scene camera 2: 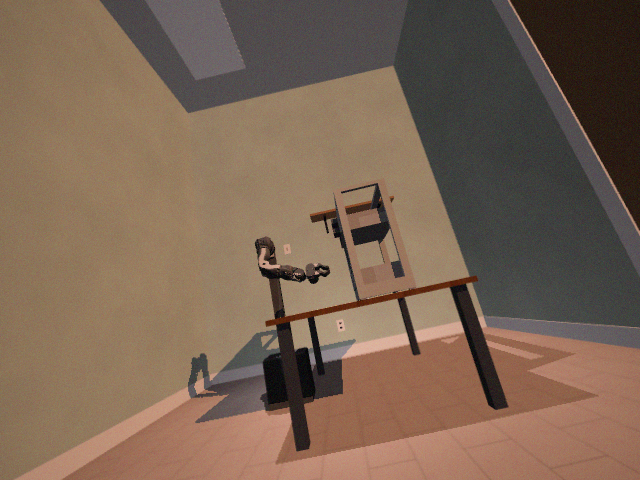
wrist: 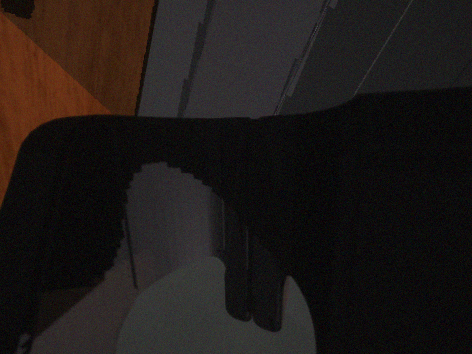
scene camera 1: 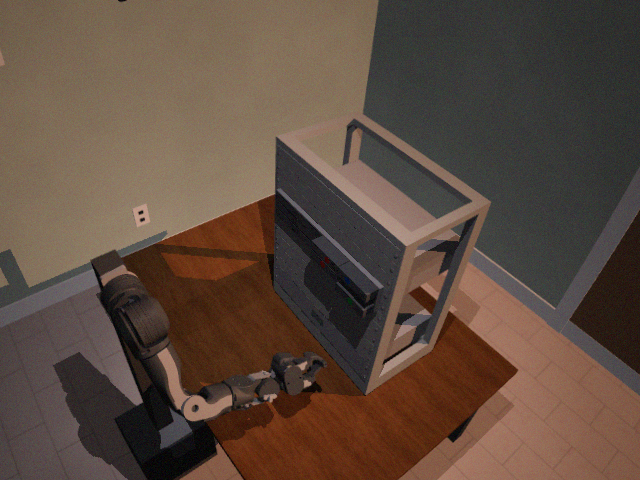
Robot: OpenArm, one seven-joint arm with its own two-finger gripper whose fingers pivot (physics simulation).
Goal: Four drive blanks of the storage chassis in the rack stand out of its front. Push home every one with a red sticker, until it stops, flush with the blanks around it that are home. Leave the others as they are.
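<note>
The rack [scene camera 1: 395, 302] [scene camera 2: 347, 248] stands on the table, its panelled front facing the arm. The storage chassis [scene camera 1: 297, 219] is a dark band across that front. Blanks stand out toward its right part. Two small red stickers [scene camera 1: 324, 261] show close together; a blue sticker [scene camera 1: 346, 280] and a green sticker [scene camera 1: 349, 300] are farther right, the green one lower. In shadow I cannot tell each blank's edges or how far it stands out. My gripper [scene camera 1: 324, 362] [scene camera 2: 328, 269] [wrist: 265, 217] is shut and empty, in front of the rack's lower right front, below the chassis and apart from it.
The wooden table [scene camera 1: 222, 310] [scene camera 2: 320, 312] [wrist: 30, 75] carries the rack. Plain grey front panels [wrist: 240, 50] of the rack rise beyond my hand in the wrist view. The long ledge [scene camera 1: 320, 229] above the chassis juts out. The arm's black base [scene camera 1: 170, 444] is beside the table's near edge.
</note>
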